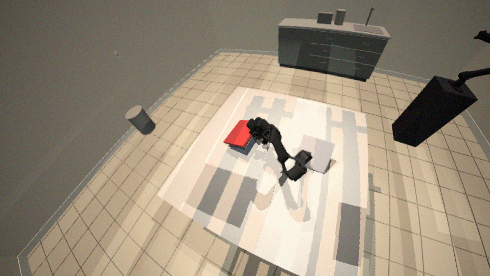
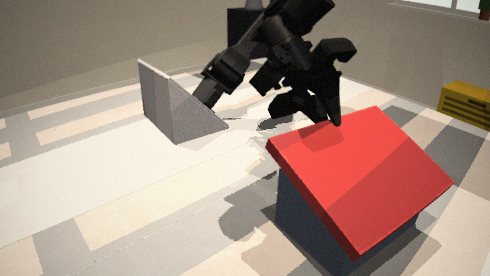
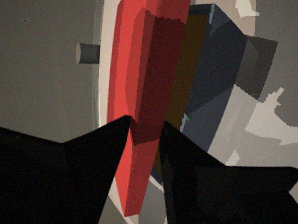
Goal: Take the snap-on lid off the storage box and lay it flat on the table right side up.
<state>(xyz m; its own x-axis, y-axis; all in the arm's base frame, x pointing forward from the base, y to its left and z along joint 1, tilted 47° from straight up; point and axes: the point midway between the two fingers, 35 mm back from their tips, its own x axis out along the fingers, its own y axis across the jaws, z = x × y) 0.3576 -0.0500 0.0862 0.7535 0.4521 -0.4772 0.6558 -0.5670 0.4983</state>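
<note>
Now: the lid 80 mm ahead of my gripper tip and 20 mm below it. Round my gripper tip: storage box: 60 mm ahead, 90 mm below.
</note>
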